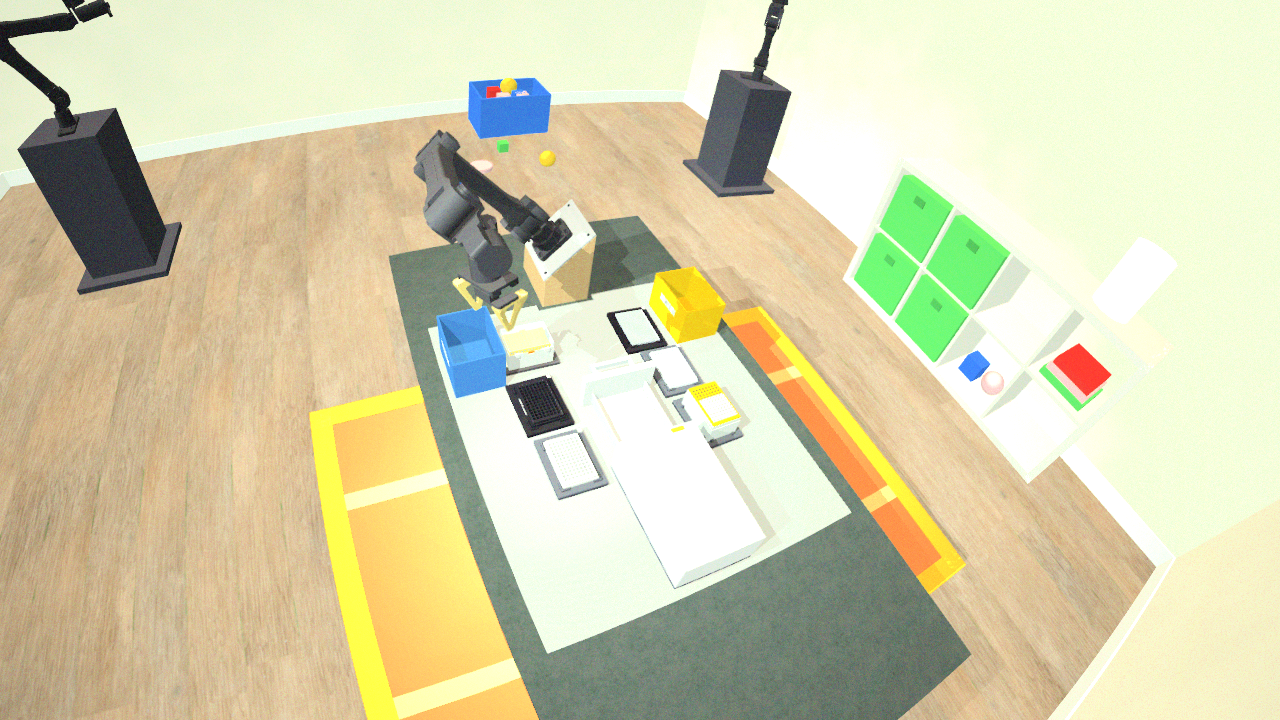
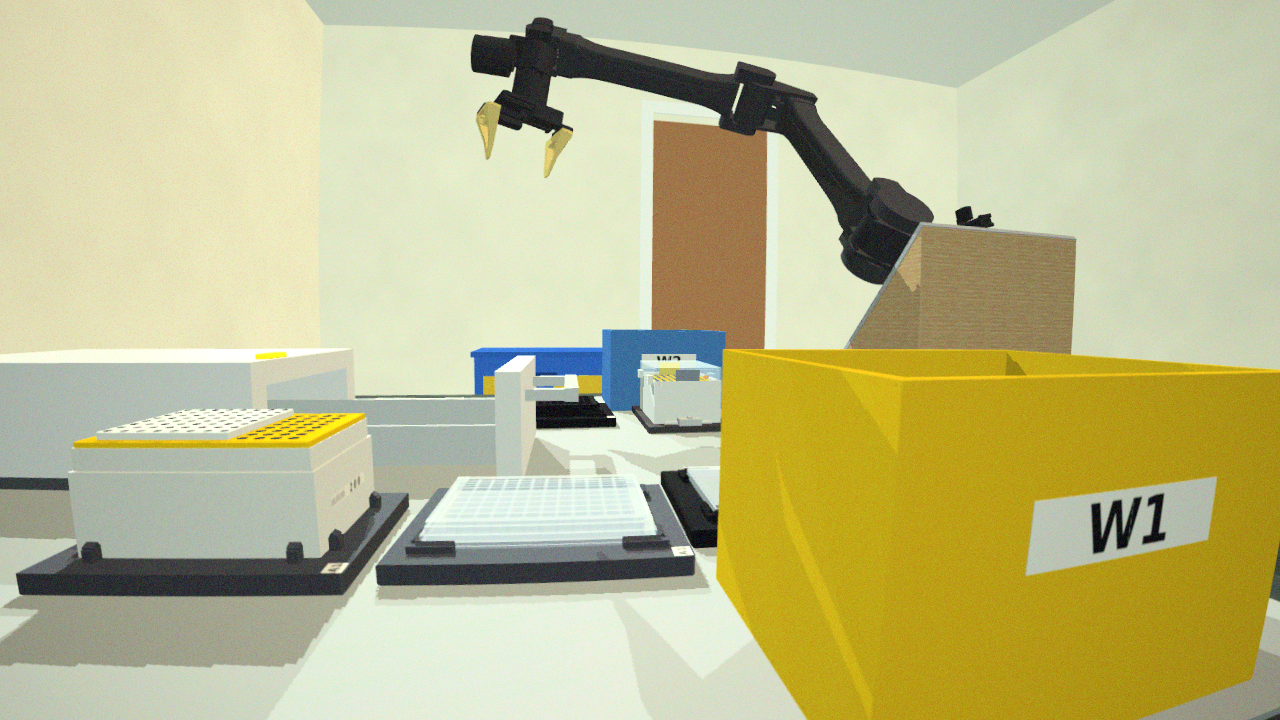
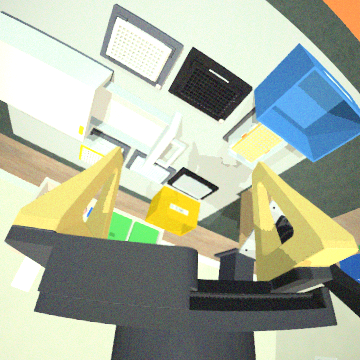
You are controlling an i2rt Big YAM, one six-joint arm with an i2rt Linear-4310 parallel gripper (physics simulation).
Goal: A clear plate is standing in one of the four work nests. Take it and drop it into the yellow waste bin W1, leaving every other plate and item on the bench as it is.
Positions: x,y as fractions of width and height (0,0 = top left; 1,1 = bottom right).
yellow-topped tip rack: image 1 0.56,0.57; image 2 0.19,0.67; image 3 0.26,0.41
